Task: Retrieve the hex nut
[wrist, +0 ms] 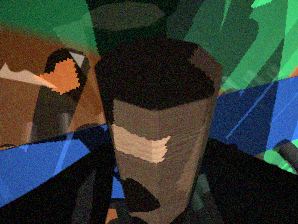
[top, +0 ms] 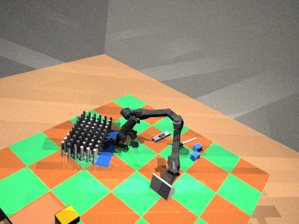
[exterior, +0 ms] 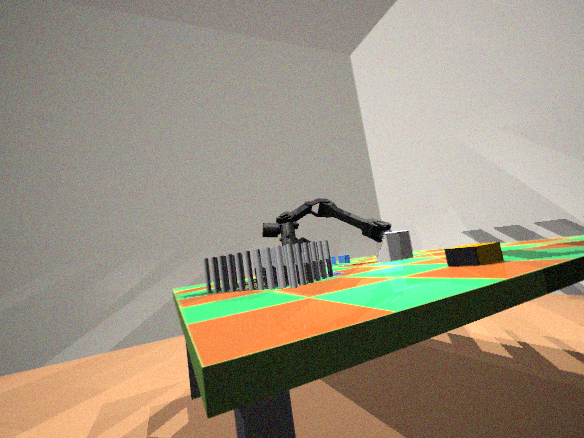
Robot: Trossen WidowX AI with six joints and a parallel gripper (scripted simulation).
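The blue taped strip lies 5 cm to the left of my gripper tip, 2 cm below it and 2 cm ahead of it. Round my gripper tip: black block: 57 cm to the left, 15 cm behind; hex nut: 20 cm ahead, 8 cm to the left, 2 cm below; thin metal rod: 10 cm ahead, 4 cm to the left.
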